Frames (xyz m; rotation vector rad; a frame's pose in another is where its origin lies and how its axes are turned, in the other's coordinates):
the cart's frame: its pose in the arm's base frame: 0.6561 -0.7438 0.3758 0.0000 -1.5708 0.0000
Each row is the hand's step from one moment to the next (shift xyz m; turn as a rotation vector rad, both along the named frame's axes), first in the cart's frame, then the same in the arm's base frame.
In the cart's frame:
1: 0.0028 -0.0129 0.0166 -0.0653 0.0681 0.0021
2: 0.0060 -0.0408 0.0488 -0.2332 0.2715 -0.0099
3: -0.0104 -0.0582 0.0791 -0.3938 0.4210 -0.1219
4: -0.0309 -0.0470 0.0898 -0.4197 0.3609 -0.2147
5: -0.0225 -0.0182 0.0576 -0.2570 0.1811 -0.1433
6: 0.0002 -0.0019 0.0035 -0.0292 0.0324 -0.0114
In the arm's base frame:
1: -0.0166 -0.0129 0.0028 -0.0021 0.0681 -0.0653
2: -0.0488 -0.0408 0.0060 0.0099 0.2715 -0.2332
3: -0.0791 -0.0582 -0.0104 0.1219 0.4210 -0.3938
4: -0.0898 -0.0470 -0.0309 0.2147 0.3609 -0.4197
5: -0.0576 -0.0182 -0.0225 0.1433 0.1811 -0.2570
6: -0.0035 -0.0019 0.0002 0.0114 0.0324 -0.0292

